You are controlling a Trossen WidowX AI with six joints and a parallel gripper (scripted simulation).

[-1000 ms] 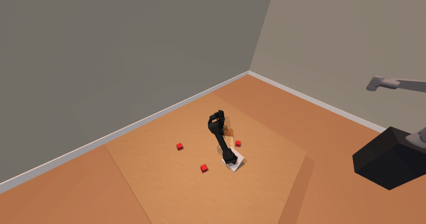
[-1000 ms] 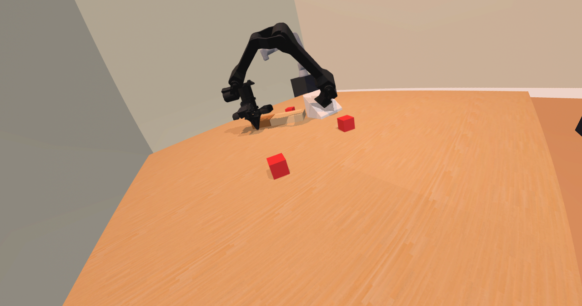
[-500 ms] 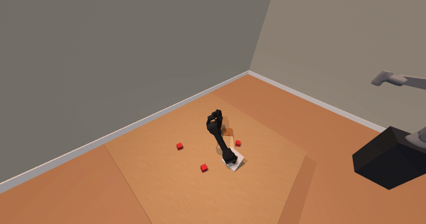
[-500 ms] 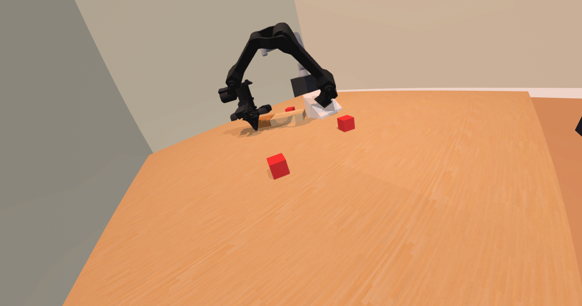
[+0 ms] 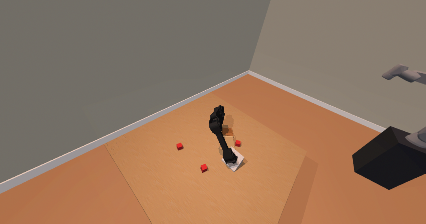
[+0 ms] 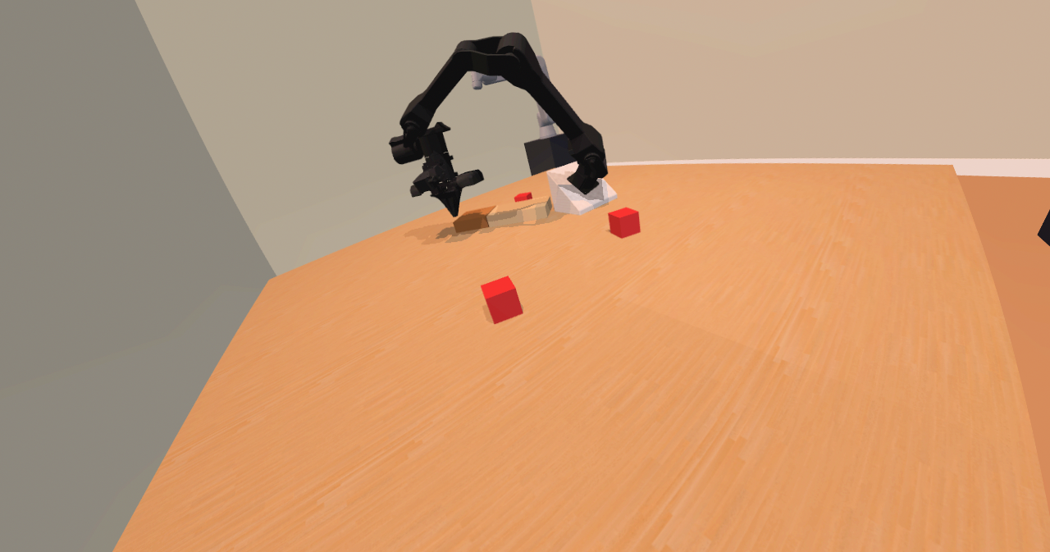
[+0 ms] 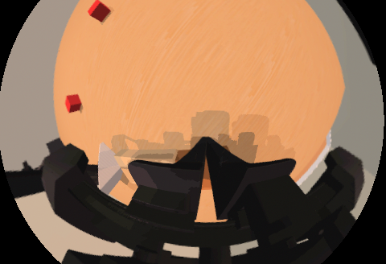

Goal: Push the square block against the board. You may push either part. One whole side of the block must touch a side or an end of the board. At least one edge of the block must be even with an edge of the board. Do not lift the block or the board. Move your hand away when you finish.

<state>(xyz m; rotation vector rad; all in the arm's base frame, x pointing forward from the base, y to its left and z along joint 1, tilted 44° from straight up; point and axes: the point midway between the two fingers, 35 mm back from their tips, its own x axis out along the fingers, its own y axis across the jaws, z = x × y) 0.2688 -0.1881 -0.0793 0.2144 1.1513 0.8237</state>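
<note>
Right now the square block is 90 mm behind my gripper tip, 60 mm to the right of it and 40 mm below it. The rest, counted from my gripper tip: board: 160 mm behind, 60 mm to the left, 40 mm below.
</note>
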